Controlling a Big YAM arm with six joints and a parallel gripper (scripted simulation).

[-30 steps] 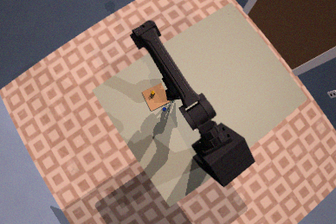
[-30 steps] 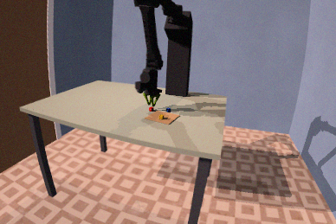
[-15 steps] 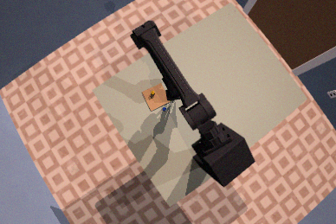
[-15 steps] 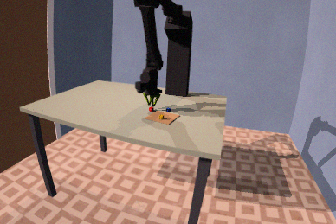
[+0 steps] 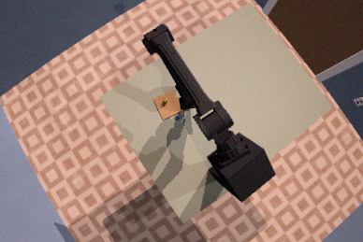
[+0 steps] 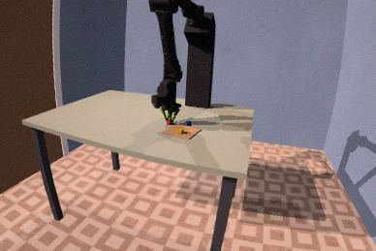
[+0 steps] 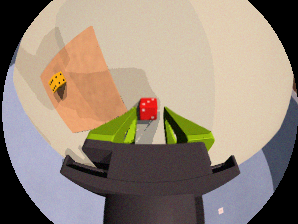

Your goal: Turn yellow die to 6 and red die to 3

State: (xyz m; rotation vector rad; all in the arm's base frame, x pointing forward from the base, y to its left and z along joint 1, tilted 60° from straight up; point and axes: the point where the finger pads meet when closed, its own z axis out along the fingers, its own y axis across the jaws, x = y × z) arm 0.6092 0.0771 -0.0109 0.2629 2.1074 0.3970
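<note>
My gripper is now 1 cm above the red die. Also, from my hand: yellow die 6 cm ahead, 13 cm to the left, 1 cm below; blue die 6 cm behind, 8 cm to the left, 1 cm below; orange mat 3 cm ahead, 11 cm to the left, 2 cm below.
</note>
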